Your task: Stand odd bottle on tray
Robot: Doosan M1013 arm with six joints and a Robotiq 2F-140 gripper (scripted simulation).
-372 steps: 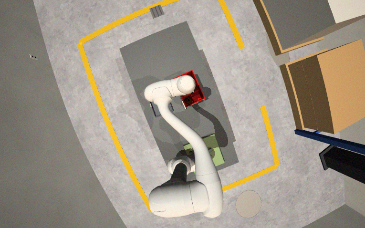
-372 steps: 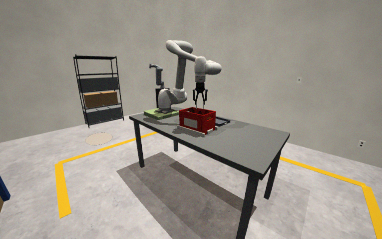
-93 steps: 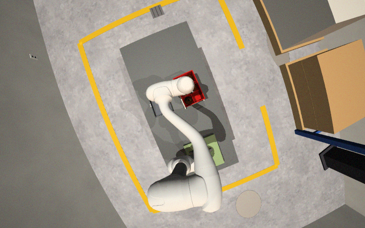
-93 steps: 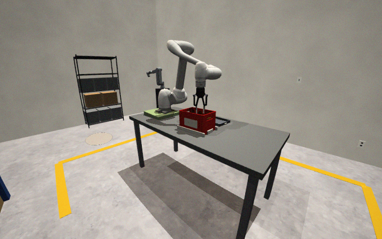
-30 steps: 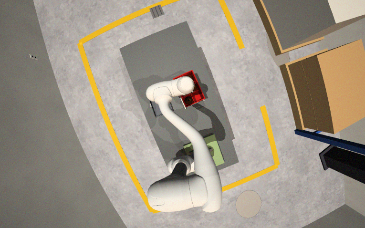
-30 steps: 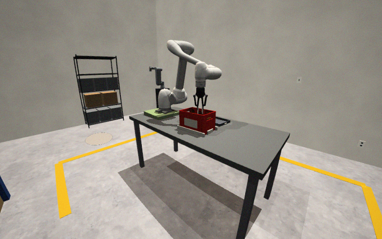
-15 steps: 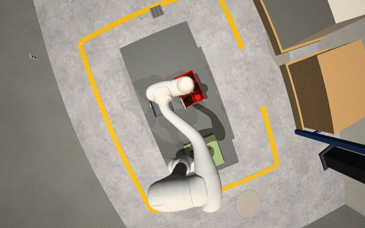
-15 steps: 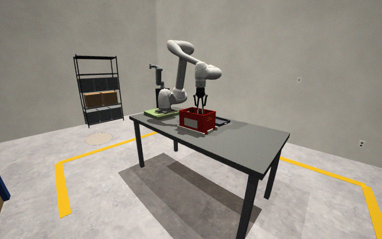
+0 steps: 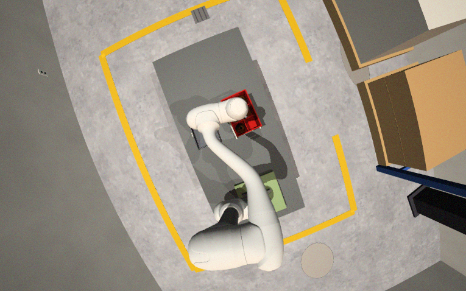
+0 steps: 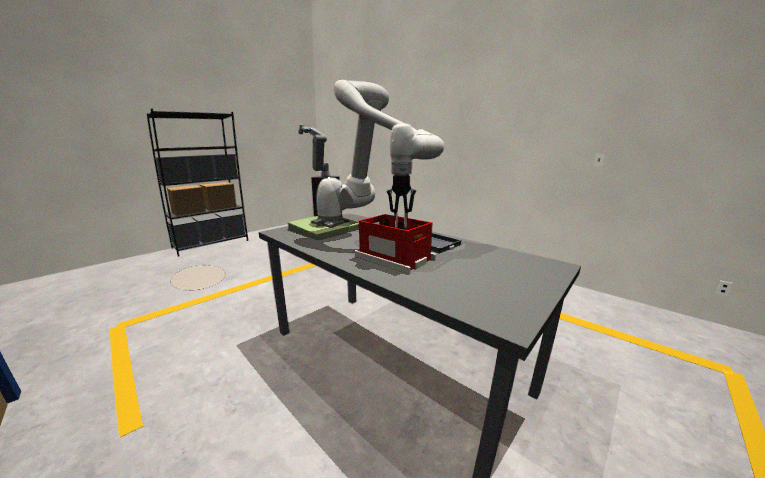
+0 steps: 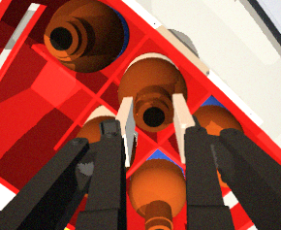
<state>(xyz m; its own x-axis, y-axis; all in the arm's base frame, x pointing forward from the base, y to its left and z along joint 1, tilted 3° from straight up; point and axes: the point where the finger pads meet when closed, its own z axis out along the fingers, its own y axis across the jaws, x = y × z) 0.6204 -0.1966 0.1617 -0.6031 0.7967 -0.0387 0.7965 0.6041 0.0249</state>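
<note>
Right now my hand is 90 mm above the red crate, 40 mm to the left of it and 10 mm past it. From my hand the other things lie so: dark grey tray (260 mm to the left, 160 mm below, 50 mm ahead).
</note>
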